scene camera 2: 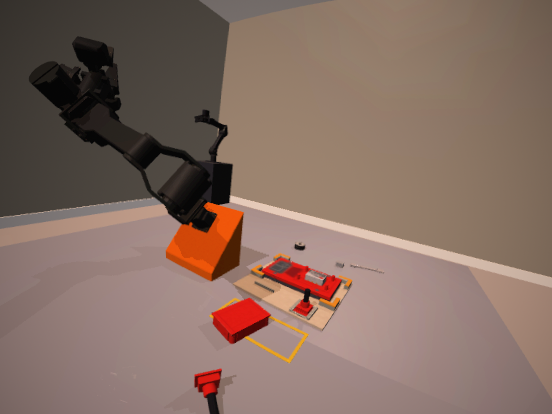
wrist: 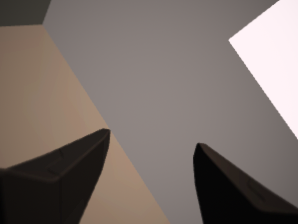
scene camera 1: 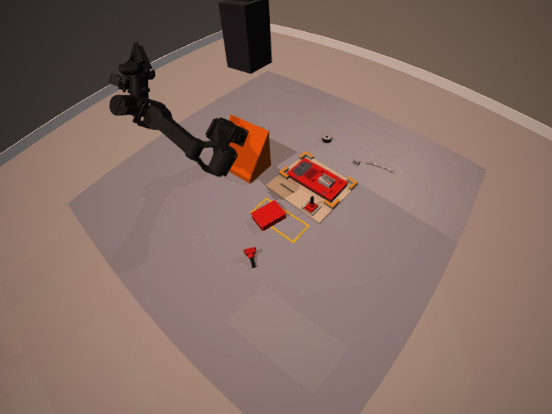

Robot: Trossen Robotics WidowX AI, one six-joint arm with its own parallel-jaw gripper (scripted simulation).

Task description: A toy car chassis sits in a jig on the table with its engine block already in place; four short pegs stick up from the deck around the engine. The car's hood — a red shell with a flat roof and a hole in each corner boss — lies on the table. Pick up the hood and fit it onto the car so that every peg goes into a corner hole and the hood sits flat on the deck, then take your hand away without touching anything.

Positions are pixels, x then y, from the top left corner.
Labels:
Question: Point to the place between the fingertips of my gripper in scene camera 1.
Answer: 138,43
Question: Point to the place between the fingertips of my gripper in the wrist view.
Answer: At 152,143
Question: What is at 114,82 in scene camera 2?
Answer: My gripper.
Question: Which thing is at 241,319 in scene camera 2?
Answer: A red hood.

